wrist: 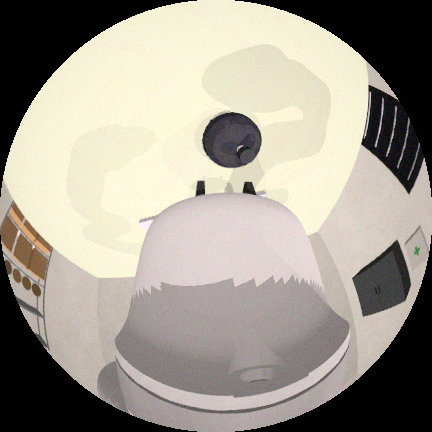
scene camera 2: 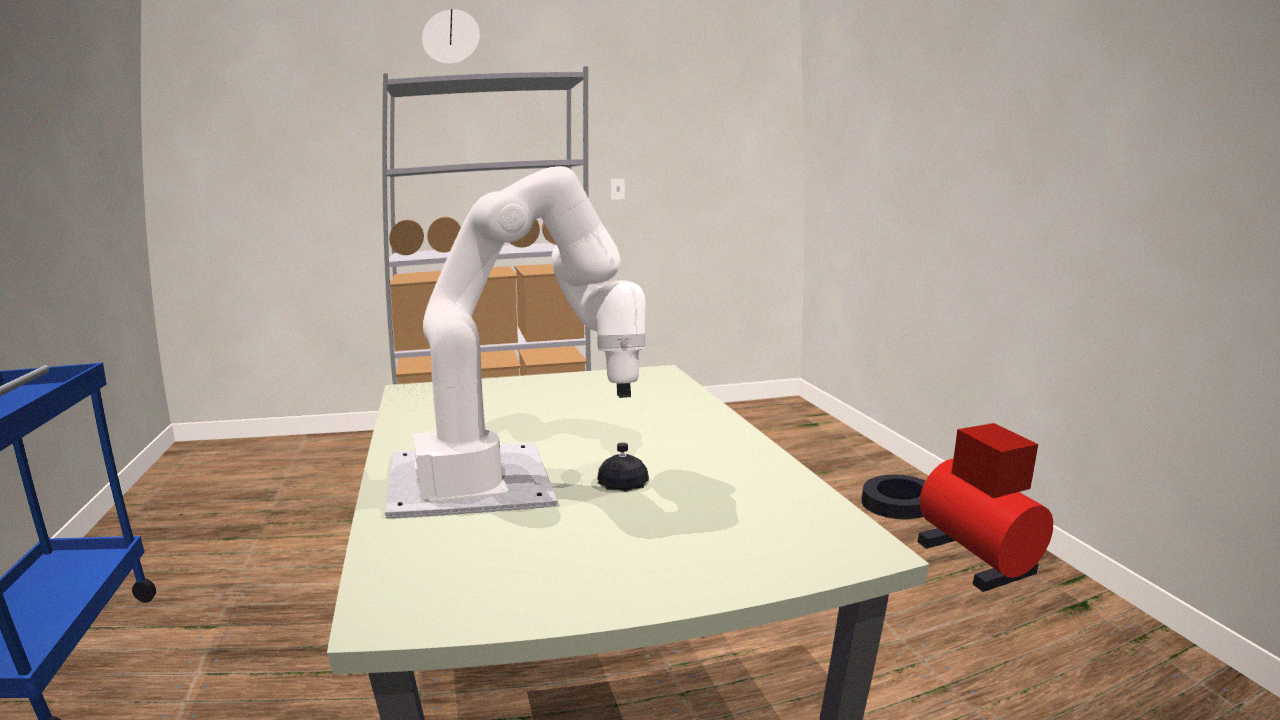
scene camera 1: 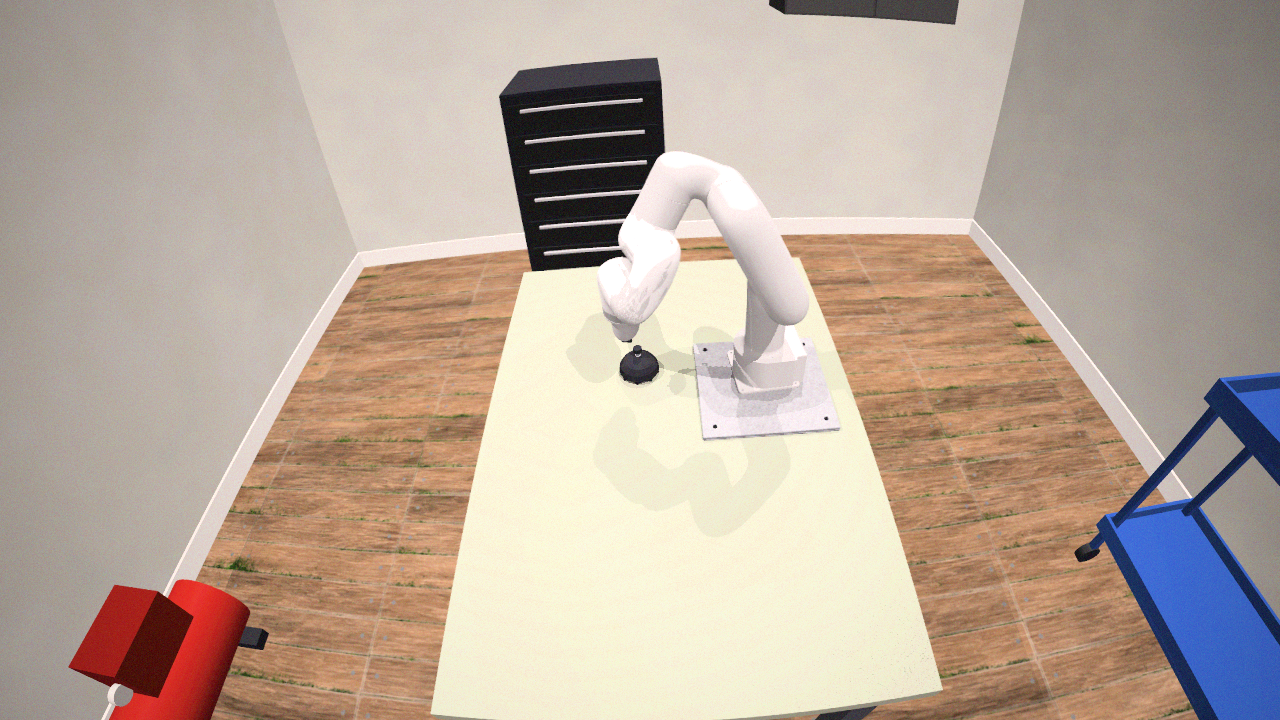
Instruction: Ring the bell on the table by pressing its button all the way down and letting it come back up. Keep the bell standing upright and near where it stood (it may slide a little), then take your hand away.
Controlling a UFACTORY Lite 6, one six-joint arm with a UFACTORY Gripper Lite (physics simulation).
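Observation:
The black dome bell stands upright on the pale table. Its small black button is up, with a short light stem showing under it. My gripper is open and empty, pointing down. It hangs above the bell with a clear gap to the button in the scene camera 2 view. In the wrist view its two dark fingertips stand apart, and the bell shows beyond them.
The arm's base plate lies on the table beside the bell. A black drawer cabinet, a blue cart and a red compressor stand around the table.

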